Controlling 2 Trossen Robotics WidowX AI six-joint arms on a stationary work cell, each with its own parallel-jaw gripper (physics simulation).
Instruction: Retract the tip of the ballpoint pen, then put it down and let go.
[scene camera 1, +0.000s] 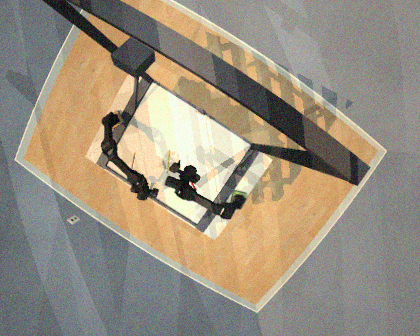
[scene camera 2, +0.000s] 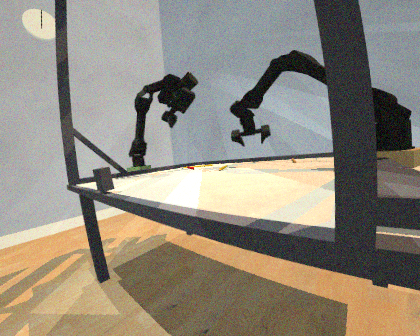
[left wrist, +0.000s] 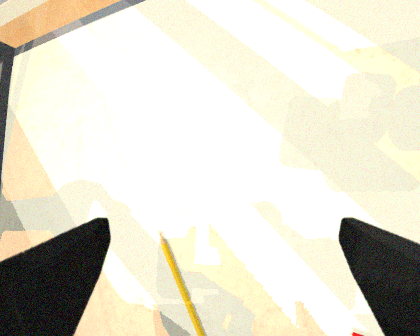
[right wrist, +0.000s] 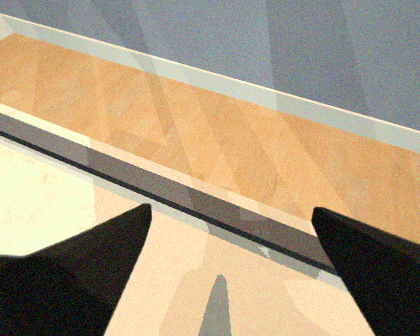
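Where they show: left gripper, fingertip midpoint: (scene camera 1: 186, 163) (scene camera 2: 176, 120) (left wrist: 225, 229); right gripper, fingertip midpoint: (scene camera 2: 252, 144) (right wrist: 231, 212); left arm's base, link origin: (scene camera 1: 238, 198) (scene camera 2: 138, 166); right arm's base, link origin: (scene camera 1: 114, 119) (scene camera 2: 392, 149).
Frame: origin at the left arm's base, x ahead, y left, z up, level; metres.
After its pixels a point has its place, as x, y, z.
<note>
A thin yellow stick-shaped object (scene camera 1: 168, 161) {0.558, -0.154, -0.032} (left wrist: 181, 286) {0.558, -0.175, -0.032} with a pointed end lies on the white table (scene camera 1: 172, 110) {0.598, -0.518, -0.038} (scene camera 2: 250, 192) {0.709, -0.572, -0.038}. A small red object (scene camera 1: 193, 185) {0.343, -0.018, -0.031} (scene camera 2: 190, 168) {0.366, -0.052, -0.034} (left wrist: 358, 334) {0.395, -0.080, -0.032} lies near it, partly hidden by the left arm in scene camera 1 and cut off in the left wrist view. I cannot tell which is the ballpoint pen, nor see a pen tip. My left gripper (scene camera 1: 182, 170) {0.400, -0.199, 0.170} (scene camera 2: 170, 119) {0.400, -0.199, 0.170} (left wrist: 225, 229) {0.400, -0.199, 0.170} is open and empty above the table. My right gripper (scene camera 1: 151, 194) {0.657, 0.115, 0.051} (scene camera 2: 253, 143) {0.657, 0.115, 0.051} (right wrist: 231, 212) {0.657, 0.115, 0.051} is open and empty, raised near the table edge.
A thin brown stick (scene camera 1: 133, 160) {0.824, -0.104, -0.034} lies on the table by the right arm. A short yellow piece (scene camera 2: 223, 168) {0.562, -0.167, -0.036} shows in scene camera 2. Dark frame beams (scene camera 1: 215, 75) {0.268, -0.486, 1.002} (scene camera 2: 352, 130) {0.784, -0.712, 0.025} stand around and over the table. Patches of light and shadow cross the table top.
</note>
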